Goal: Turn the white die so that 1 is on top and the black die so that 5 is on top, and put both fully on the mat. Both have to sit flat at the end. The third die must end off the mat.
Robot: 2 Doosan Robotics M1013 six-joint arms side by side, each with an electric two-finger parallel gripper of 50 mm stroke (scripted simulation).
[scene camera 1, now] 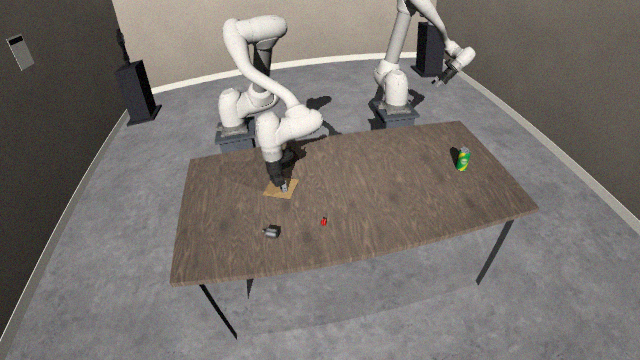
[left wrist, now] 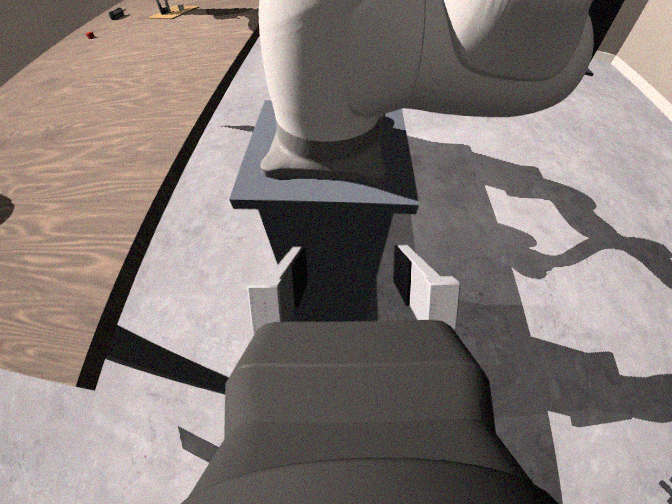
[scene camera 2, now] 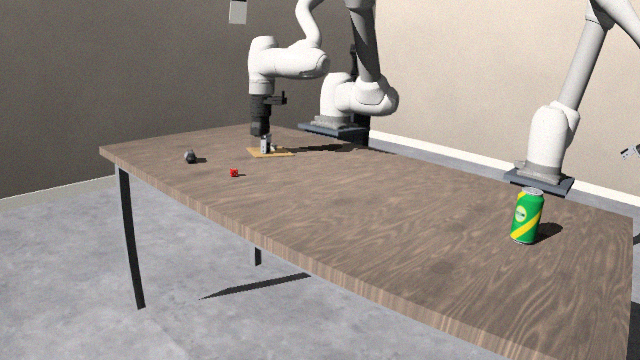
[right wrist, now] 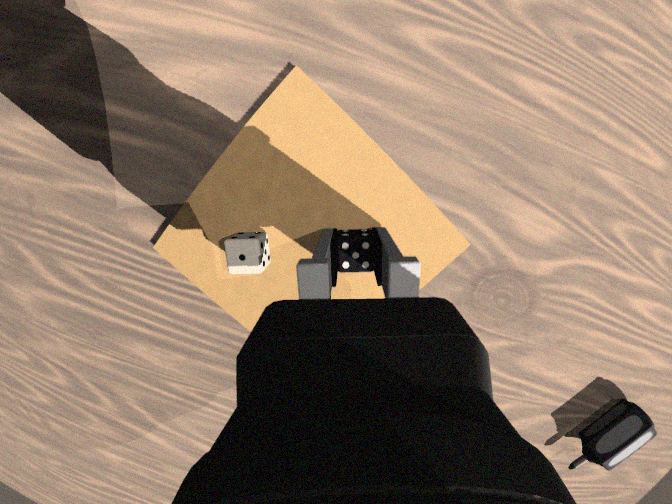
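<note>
Both my left gripper and my right gripper are in the pictures, and the right wrist view has my right gripper in it too. Along with my grippers I see a tan mat. There is a black die as well, and a white die.
</note>
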